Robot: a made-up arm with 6 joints. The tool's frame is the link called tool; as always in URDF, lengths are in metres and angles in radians. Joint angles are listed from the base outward.
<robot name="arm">
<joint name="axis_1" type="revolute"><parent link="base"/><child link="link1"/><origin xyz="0.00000 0.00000 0.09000" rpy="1.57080 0.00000 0.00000"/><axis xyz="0 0 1"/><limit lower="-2.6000" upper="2.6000"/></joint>
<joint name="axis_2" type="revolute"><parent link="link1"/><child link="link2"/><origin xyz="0.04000 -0.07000 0.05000" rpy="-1.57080 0.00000 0.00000"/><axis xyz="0 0 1"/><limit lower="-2.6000" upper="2.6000"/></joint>
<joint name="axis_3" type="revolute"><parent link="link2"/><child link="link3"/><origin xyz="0.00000 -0.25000 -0.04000" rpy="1.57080 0.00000 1.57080"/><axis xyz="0 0 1"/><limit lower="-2.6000" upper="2.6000"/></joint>
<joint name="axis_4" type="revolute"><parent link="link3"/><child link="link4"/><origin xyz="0.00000 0.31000 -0.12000" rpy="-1.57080 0.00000 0.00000"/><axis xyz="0 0 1"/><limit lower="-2.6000" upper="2.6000"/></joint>
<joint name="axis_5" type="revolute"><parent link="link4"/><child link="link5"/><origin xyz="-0.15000 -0.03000 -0.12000" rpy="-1.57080 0.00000 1.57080"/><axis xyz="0 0 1"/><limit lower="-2.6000" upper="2.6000"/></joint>
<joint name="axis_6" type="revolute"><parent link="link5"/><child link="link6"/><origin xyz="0.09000 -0.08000 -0.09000"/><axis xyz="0 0 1"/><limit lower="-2.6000" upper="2.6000"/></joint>
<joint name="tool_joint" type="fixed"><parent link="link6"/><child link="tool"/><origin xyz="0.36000 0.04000 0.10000" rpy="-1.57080 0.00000 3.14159"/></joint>
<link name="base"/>
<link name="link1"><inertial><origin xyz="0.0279 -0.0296 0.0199"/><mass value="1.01"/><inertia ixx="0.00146" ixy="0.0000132" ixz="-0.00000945" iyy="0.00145" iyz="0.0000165" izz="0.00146"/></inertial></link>
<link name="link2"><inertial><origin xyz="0.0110 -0.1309 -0.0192"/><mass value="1.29"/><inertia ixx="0.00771" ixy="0" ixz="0" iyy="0.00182" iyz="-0.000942" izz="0.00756"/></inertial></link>
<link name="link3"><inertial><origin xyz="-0.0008 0.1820 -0.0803"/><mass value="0.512"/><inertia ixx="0.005" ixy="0" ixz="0" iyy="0.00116" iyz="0.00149" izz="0.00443"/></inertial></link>
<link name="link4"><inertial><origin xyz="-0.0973 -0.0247 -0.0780"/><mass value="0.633"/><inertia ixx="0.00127" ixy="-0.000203" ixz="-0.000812" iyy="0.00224" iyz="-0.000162" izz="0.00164"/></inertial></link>
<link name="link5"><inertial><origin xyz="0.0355 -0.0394 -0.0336"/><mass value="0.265"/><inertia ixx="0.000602" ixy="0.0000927" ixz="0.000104" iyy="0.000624" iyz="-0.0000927" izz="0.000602"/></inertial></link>
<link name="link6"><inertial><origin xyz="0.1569 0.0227 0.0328"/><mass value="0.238"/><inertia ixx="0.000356" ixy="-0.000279" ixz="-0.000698" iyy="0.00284" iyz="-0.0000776" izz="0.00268"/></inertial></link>
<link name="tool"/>
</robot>
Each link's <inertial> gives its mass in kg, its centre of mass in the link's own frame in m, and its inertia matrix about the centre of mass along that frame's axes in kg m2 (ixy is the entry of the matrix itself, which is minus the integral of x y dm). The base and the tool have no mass. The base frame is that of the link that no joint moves.
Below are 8 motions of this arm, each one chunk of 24 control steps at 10 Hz.
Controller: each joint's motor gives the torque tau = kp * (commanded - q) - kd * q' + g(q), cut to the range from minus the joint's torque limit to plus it. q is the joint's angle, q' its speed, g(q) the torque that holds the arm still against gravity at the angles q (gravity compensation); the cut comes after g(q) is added. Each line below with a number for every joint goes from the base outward.
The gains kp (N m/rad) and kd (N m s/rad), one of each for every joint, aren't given. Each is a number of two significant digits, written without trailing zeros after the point. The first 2 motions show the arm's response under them.
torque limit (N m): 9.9 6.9 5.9 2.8 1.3 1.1
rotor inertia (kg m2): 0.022 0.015 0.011 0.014 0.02 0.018
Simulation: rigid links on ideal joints. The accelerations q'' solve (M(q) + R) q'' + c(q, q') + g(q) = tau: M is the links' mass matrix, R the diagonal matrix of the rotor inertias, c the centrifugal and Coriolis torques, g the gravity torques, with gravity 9.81 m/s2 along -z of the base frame. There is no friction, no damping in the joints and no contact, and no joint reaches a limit. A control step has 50 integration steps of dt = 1/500 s. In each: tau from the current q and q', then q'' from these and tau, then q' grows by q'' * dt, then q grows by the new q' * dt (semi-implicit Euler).
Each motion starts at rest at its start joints. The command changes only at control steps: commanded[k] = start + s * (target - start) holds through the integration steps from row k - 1 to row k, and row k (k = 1, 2, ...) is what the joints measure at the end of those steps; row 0 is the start. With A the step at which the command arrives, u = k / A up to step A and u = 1 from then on. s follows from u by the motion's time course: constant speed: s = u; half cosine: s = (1 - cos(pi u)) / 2; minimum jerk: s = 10 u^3 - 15 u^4 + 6 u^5; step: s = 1 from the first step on.
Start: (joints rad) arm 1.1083 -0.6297 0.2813 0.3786 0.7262 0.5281
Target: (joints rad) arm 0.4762 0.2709 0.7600 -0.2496 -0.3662 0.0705
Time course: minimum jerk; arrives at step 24
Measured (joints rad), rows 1 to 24:
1: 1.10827 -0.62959 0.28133 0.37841 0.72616 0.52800
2: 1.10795 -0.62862 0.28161 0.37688 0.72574 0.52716
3: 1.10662 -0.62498 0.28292 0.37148 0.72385 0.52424
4: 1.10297 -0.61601 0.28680 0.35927 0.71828 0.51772
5: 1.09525 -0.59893 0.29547 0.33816 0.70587 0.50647
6: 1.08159 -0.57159 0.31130 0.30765 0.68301 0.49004
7: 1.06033 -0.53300 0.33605 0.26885 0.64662 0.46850
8: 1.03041 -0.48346 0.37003 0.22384 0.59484 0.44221
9: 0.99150 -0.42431 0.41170 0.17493 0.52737 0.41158
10: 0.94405 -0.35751 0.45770 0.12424 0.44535 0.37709
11: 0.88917 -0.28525 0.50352 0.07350 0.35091 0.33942
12: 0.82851 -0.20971 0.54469 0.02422 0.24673 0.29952
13: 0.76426 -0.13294 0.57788 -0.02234 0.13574 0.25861
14: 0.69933 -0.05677 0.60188 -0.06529 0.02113 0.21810
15: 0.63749 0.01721 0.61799 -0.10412 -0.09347 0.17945
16: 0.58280 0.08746 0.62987 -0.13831 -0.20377 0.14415
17: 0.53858 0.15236 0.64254 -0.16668 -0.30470 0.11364
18: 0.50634 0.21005 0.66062 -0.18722 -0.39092 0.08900
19: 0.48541 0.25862 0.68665 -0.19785 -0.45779 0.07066
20: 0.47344 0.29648 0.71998 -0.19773 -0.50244 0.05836
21: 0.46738 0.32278 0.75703 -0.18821 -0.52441 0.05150
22: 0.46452 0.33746 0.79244 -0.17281 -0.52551 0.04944
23: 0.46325 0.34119 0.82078 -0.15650 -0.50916 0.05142
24: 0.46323 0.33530 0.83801 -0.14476 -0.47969 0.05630
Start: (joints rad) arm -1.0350 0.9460 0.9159 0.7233 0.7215 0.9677
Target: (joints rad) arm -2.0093 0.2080 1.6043 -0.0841 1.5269 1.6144
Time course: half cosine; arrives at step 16
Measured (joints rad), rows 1 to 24:
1: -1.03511 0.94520 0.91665 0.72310 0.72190 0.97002
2: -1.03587 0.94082 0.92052 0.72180 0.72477 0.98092
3: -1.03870 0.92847 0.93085 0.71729 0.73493 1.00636
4: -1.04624 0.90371 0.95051 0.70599 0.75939 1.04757
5: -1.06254 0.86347 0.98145 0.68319 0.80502 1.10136
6: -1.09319 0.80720 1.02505 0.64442 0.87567 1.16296
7: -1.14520 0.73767 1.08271 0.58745 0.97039 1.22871
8: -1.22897 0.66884 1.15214 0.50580 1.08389 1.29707
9: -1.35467 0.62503 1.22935 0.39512 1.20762 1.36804
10: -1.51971 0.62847 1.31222 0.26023 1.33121 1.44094
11: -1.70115 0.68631 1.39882 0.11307 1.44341 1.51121
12: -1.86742 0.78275 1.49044 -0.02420 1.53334 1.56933
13: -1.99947 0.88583 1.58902 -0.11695 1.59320 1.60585
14: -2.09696 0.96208 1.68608 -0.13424 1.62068 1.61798
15: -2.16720 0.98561 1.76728 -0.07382 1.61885 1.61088
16: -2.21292 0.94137 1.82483 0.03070 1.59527 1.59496
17: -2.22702 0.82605 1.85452 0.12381 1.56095 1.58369
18: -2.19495 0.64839 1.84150 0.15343 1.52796 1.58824
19: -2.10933 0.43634 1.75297 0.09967 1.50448 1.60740
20: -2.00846 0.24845 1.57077 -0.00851 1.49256 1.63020
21: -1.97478 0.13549 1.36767 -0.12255 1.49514 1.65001
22: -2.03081 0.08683 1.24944 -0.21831 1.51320 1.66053
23: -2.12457 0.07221 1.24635 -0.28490 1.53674 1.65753
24: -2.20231 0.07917 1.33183 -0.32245 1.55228 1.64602
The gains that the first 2 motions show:
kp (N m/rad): 2.6 8.1 2.4 0.97 0.78 2.3
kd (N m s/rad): 0.21 0.4 0.14 0.093 0.053 0.13
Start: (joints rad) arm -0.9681 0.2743 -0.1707 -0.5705 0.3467 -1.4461
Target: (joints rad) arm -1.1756 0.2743 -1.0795 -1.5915 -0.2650 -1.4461
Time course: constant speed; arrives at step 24
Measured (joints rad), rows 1 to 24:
1: -0.96925 0.27634 -0.17455 -0.57636 0.34384 -1.44547
2: -0.97349 0.28179 -0.18811 -0.59415 0.33375 -1.44415
3: -0.98208 0.28863 -0.21418 -0.62346 0.31391 -1.44324
4: -0.99514 0.29345 -0.25244 -0.66122 0.28357 -1.44375
5: -1.01142 0.29366 -0.30030 -0.70517 0.24375 -1.44576
6: -1.02861 0.28885 -0.35407 -0.75485 0.19730 -1.44852
7: -1.04426 0.28077 -0.41023 -0.81049 0.14860 -1.45102
8: -1.05669 0.27226 -0.46601 -0.87112 0.10277 -1.45253
9: -1.06526 0.26575 -0.51931 -0.93369 0.06464 -1.45274
10: -1.07020 0.26236 -0.56855 -0.99400 0.03751 -1.45166
11: -1.07232 0.26197 -0.61276 -1.04849 0.02222 -1.44952
12: -1.07285 0.26378 -0.65186 -1.09564 0.01676 -1.44672
13: -1.07334 0.26688 -0.68679 -1.13609 0.01684 -1.44380
14: -1.07541 0.27048 -0.71923 -1.17190 0.01696 -1.44129
15: -1.08029 0.27383 -0.75094 -1.20558 0.01181 -1.43964
16: -1.08850 0.27627 -0.78330 -1.23937 -0.00251 -1.43910
17: -1.09978 0.27731 -0.81697 -1.27496 -0.02773 -1.43970
18: -1.11327 0.27684 -0.85197 -1.31326 -0.06327 -1.44127
19: -1.12780 0.27519 -0.88790 -1.35438 -0.10648 -1.44348
20: -1.14222 0.27305 -0.92414 -1.39766 -0.15336 -1.44593
21: -1.15556 0.27119 -0.96012 -1.44185 -0.19950 -1.44817
22: -1.16719 0.27023 -0.99549 -1.48562 -0.24107 -1.44986
23: -1.17695 0.27041 -1.03026 -1.52802 -0.27566 -1.45083
24: -1.18509 0.27151 -1.06486 -1.56885 -0.30264 -1.45106

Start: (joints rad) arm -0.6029 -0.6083 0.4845 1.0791 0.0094 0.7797
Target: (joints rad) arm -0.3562 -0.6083 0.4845 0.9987 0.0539 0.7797
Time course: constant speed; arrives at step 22
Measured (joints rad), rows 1 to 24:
1: -0.60148 -0.60814 0.48344 1.07829 0.00930 0.77959
2: -0.59688 -0.60775 0.48053 1.07614 0.00897 0.77928
3: -0.58879 -0.60735 0.47661 1.07324 0.00846 0.77887
4: -0.57785 -0.60720 0.47324 1.07039 0.00807 0.77853
5: -0.56500 -0.60744 0.47169 1.06785 0.00830 0.77838
6: -0.55108 -0.60797 0.47243 1.06520 0.00972 0.77846
7: -0.53663 -0.60857 0.47512 1.06173 0.01269 0.77869
8: -0.52194 -0.60903 0.47899 1.05694 0.01721 0.77899
9: -0.50721 -0.60922 0.48319 1.05085 0.02292 0.77930
10: -0.49263 -0.60918 0.48704 1.04402 0.02916 0.77961
11: -0.47841 -0.60902 0.49011 1.03722 0.03517 0.77991
12: -0.46478 -0.60886 0.49218 1.03119 0.04032 0.78017
13: -0.45195 -0.60876 0.49318 1.02635 0.04419 0.78038
14: -0.44006 -0.60874 0.49312 1.02273 0.04667 0.78048
15: -0.42916 -0.60875 0.49213 1.02008 0.04787 0.78047
16: -0.41920 -0.60874 0.49040 1.01801 0.04809 0.78034
17: -0.41003 -0.60867 0.48820 1.01614 0.04771 0.78013
18: -0.40140 -0.60854 0.48582 1.01418 0.04711 0.77988
19: -0.39298 -0.60836 0.48355 1.01195 0.04662 0.77962
20: -0.38442 -0.60817 0.48161 1.00939 0.04650 0.77939
21: -0.37542 -0.60804 0.48019 1.00647 0.04693 0.77921
22: -0.36572 -0.60798 0.47935 1.00322 0.04799 0.77910
23: -0.35660 -0.60817 0.48021 1.00046 0.04984 0.77917
24: -0.34977 -0.60866 0.48350 0.99876 0.05257 0.77952

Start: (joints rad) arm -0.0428 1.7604 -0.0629 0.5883 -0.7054 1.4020
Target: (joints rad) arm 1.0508 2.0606 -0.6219 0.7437 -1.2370 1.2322
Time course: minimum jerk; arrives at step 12
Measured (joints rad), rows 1 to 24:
1: -0.04264 1.76078 -0.06323 0.58790 -0.70552 1.40175
2: -0.04117 1.76386 -0.06589 0.58496 -0.70664 1.39983
3: -0.03510 1.77436 -0.07489 0.57643 -0.71146 1.39366
4: -0.01834 1.79749 -0.09444 0.56177 -0.72478 1.38118
5: 0.01799 1.83614 -0.12638 0.54535 -0.75238 1.36231
6: 0.08482 1.88895 -0.16865 0.53528 -0.79868 1.33900
7: 0.19347 1.94943 -0.21524 0.53929 -0.86438 1.31390
8: 0.35223 2.00667 -0.25804 0.55959 -0.94555 1.28842
9: 0.56098 2.04837 -0.29041 0.58976 -1.03490 1.26175
10: 0.80630 2.06665 -0.31182 0.61677 -1.12415 1.23272
11: 1.06236 2.06351 -0.33065 0.62796 -1.20555 1.20335
12: 1.29934 2.05020 -0.36198 0.61959 -1.27254 1.17924
13: 1.49261 2.03995 -0.41973 0.60112 -1.32110 1.16517
14: 1.62527 2.03929 -0.50696 0.59300 -1.35169 1.16119
15: 1.68416 2.04452 -0.61142 0.61628 -1.36919 1.16358
16: 1.65705 2.04645 -0.70906 0.67721 -1.38017 1.16864
17: 1.54002 2.04065 -0.77327 0.75898 -1.38890 1.17532
18: 1.35284 2.03330 -0.78731 0.83104 -1.39263 1.18512
19: 1.14108 2.03447 -0.75256 0.86757 -1.38029 1.19932
20: 0.95467 2.04703 -0.68525 0.85874 -1.33974 1.21760
21: 0.82430 2.06427 -0.60532 0.81239 -1.26875 1.23844
22: 0.75568 2.07677 -0.52843 0.74822 -1.17900 1.25827
23: 0.73863 2.07984 -0.46595 0.68669 -1.09126 1.27187
24: 0.75831 2.07489 -0.42711 0.64050 -1.02694 1.27560

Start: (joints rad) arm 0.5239 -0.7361 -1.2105 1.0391 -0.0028 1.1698
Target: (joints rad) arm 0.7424 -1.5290 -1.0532 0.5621 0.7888 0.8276
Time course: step
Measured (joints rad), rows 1 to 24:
1: 0.61662 -1.09613 -1.14739 1.10611 0.14827 1.03807
2: 0.67382 -1.60890 -1.05247 1.05914 0.50100 0.79492
3: 0.70279 -1.81795 -1.00008 0.75463 0.83122 0.62745
4: 0.74634 -1.73957 -0.99153 0.32303 0.97262 0.62307
5: 0.77177 -1.57260 -0.98209 0.02218 0.96054 0.73798
6: 0.78777 -1.47066 -0.95809 -0.01077 0.91098 0.86257
7: 0.79929 -1.46261 -0.92519 0.18453 0.87827 0.91603
8: 0.79631 -1.49565 -0.90325 0.45908 0.85947 0.89221
9: 0.78336 -1.51864 -0.91930 0.67357 0.84279 0.83951
10: 0.76656 -1.52090 -0.98136 0.76962 0.82520 0.80791
11: 0.74740 -1.51652 -1.06690 0.76612 0.80691 0.81045
12: 0.72928 -1.51947 -1.14227 0.71154 0.78857 0.82846
13: 0.71675 -1.53032 -1.18436 0.64565 0.77081 0.83930
14: 0.71186 -1.54081 -1.18672 0.58960 0.75350 0.83507
15: 0.71359 -1.54487 -1.15558 0.55042 0.73723 0.82264
16: 0.71942 -1.54252 -1.10413 0.52753 0.72517 0.81291
17: 0.72702 -1.53673 -1.04781 0.51730 0.72223 0.81135
18: 0.73521 -1.53024 -1.00063 0.51574 0.73213 0.81630
19: 0.74366 -1.52487 -0.97236 0.51972 0.75475 0.82307
20: 0.75186 -1.52174 -0.96673 0.52735 0.78550 0.82834
21: 0.75855 -1.52130 -0.98156 0.53761 0.81689 0.83146
22: 0.76210 -1.52310 -1.01020 0.54967 0.84106 0.83324
23: 0.76148 -1.52592 -1.04389 0.56254 0.85227 0.83427
24: 0.75691 -1.52846 -1.07406 0.57486 0.84847 0.83440

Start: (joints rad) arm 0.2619 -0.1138 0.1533 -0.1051 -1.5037 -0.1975
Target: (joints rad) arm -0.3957 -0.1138 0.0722 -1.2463 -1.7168 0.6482
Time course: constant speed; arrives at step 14
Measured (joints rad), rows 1 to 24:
1: 0.25186 -0.11215 0.15252 -0.12185 -1.50935 -0.17145
2: 0.22125 -0.10825 0.15091 -0.17258 -1.52326 -0.10484
3: 0.17164 -0.10433 0.15032 -0.25479 -1.54052 -0.02071
4: 0.11141 -0.10293 0.15198 -0.35532 -1.55728 0.05484
5: 0.04966 -0.10500 0.15454 -0.46015 -1.57420 0.11346
6: -0.00750 -0.10957 0.15506 -0.56019 -1.59414 0.16281
7: -0.05777 -0.11462 0.15105 -0.65222 -1.61830 0.21402
8: -0.10190 -0.11839 0.14183 -0.73715 -1.64438 0.27235
9: -0.14246 -0.12007 0.12863 -0.81757 -1.66781 0.33614
10: -0.18251 -0.11997 0.11387 -0.89602 -1.68453 0.40112
11: -0.22451 -0.11907 0.10002 -0.97434 -1.69321 0.46438
12: -0.26960 -0.11835 0.08870 -1.05352 -1.69564 0.52562
13: -0.31757 -0.11833 0.08020 -1.13394 -1.69575 0.58595
14: -0.36735 -0.11895 0.07363 -1.21546 -1.69783 0.64631
15: -0.41113 -0.12069 0.06310 -1.28179 -1.69861 0.68229
16: -0.44102 -0.12325 0.04470 -1.31659 -1.69455 0.67851
17: -0.45602 -0.12545 0.02315 -1.32189 -1.68869 0.65529
18: -0.45827 -0.12632 0.00650 -1.30903 -1.68467 0.63840
19: -0.45076 -0.12538 0.00074 -1.29034 -1.68329 0.63799
20: -0.43659 -0.12285 0.00756 -1.27390 -1.68327 0.64786
21: -0.41882 -0.11958 0.02499 -1.26240 -1.68384 0.65680
22: -0.40051 -0.11652 0.04882 -1.25477 -1.68623 0.65867
23: -0.38443 -0.11421 0.07412 -1.24866 -1.69281 0.65445
24: -0.37250 -0.11258 0.09641 -1.24237 -1.70513 0.64857

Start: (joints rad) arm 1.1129 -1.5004 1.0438 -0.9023 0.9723 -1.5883
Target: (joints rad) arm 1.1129 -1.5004 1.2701 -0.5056 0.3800 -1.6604
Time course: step
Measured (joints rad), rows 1 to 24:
1: 1.09172 -1.50918 1.08495 -0.85872 0.92554 -1.59059
2: 1.04870 -1.52858 1.16819 -0.75416 0.79380 -1.60332
3: 1.01242 -1.54909 1.23995 -0.62742 0.60050 -1.62668
4: 1.00032 -1.56184 1.27530 -0.51505 0.38906 -1.65194
5: 1.01382 -1.55803 1.28015 -0.44901 0.20809 -1.67222
6: 1.04351 -1.53420 1.27135 -0.43874 0.09203 -1.68603
7: 1.07711 -1.49621 1.26585 -0.46173 0.05267 -1.69359
8: 1.10644 -1.45540 1.27265 -0.48420 0.08052 -1.69500
9: 1.13001 -1.42244 1.28788 -0.48491 0.15209 -1.69106
10: 1.15017 -1.40425 1.30171 -0.46257 0.24003 -1.68383
11: 1.16863 -1.40350 1.30897 -0.42929 0.32196 -1.67563
12: 1.18475 -1.41898 1.31190 -0.40059 0.38457 -1.66807
13: 1.19700 -1.44644 1.31498 -0.38863 0.42329 -1.66191
14: 1.20483 -1.48001 1.31970 -0.39914 0.44020 -1.65725
15: 1.20888 -1.51367 1.32384 -0.43046 0.44147 -1.65392
16: 1.20998 -1.54238 1.32423 -0.47462 0.43480 -1.65169
17: 1.20806 -1.56263 1.31940 -0.52037 0.42702 -1.65043
18: 1.20212 -1.57254 1.31033 -0.55721 0.42253 -1.64997
19: 1.19103 -1.57181 1.29937 -0.57841 0.42260 -1.65006
20: 1.17444 -1.56154 1.28876 -0.58220 0.42573 -1.65049
21: 1.15326 -1.54406 1.27956 -0.57094 0.42858 -1.65132
22: 1.12943 -1.52247 1.27161 -0.54948 0.42722 -1.65287
23: 1.10533 -1.50017 1.26412 -0.52353 0.41856 -1.65545
24: 1.08305 -1.48027 1.25650 -0.49844 0.40136 -1.65907

